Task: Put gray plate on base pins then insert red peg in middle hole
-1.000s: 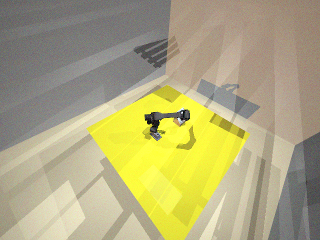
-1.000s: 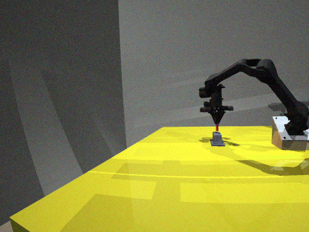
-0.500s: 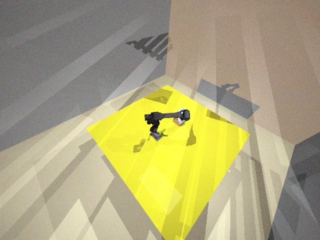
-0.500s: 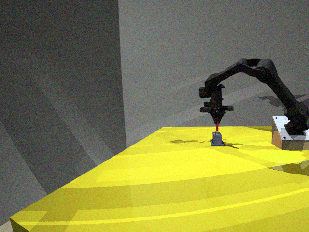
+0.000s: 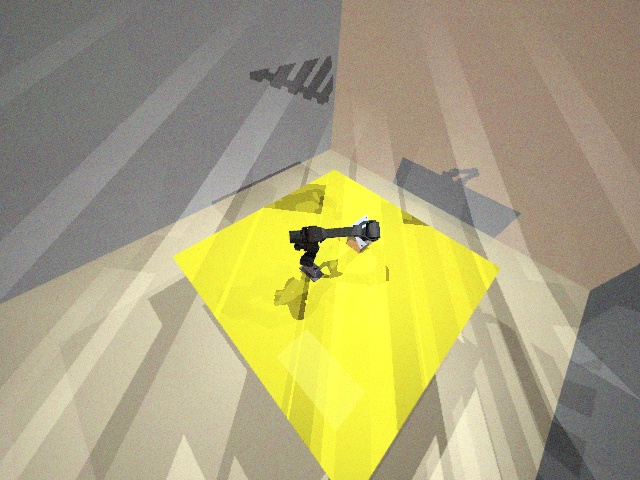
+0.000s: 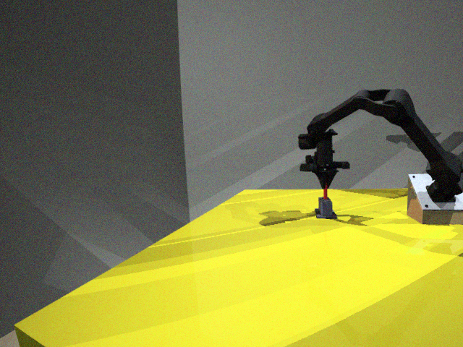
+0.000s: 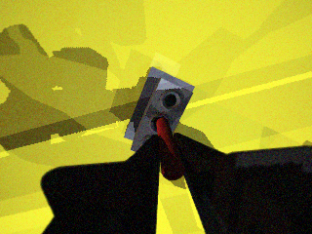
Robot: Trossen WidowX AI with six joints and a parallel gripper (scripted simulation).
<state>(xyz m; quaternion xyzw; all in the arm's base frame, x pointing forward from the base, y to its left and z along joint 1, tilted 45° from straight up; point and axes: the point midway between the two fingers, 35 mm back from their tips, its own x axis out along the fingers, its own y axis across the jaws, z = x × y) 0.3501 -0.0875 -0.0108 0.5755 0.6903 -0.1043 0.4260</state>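
The red peg is right at my gripper tip. From my gripper tip the other things lie so: gray base 9 cm below; then gray plate 6 cm below.
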